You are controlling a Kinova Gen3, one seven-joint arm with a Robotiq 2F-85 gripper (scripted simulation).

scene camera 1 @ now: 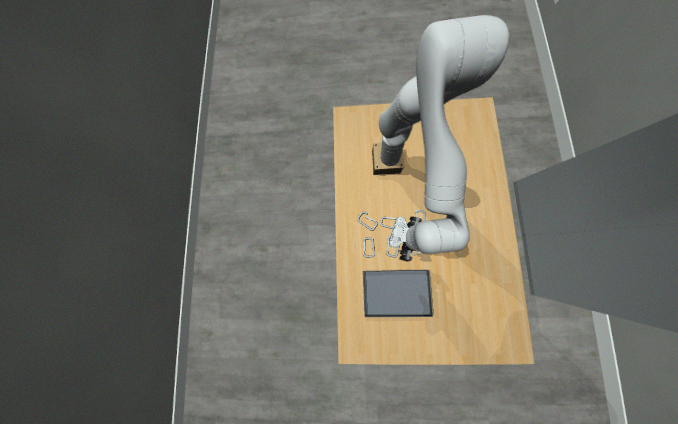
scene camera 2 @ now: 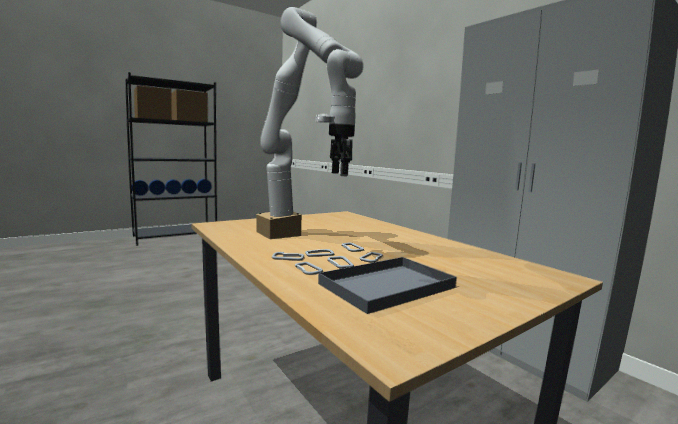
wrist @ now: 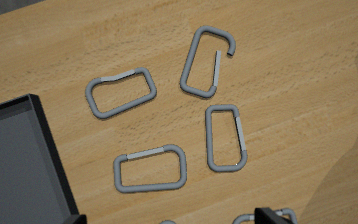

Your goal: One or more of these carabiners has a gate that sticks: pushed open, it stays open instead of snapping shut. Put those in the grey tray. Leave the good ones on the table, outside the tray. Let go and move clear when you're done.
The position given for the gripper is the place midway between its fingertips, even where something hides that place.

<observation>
In view: the gripper [scene camera 2: 339, 174] and a grey tray [scene camera 2: 356, 285].
The grey tray is seen too in scene camera 1 [scene camera 1: 407, 293].
</observation>
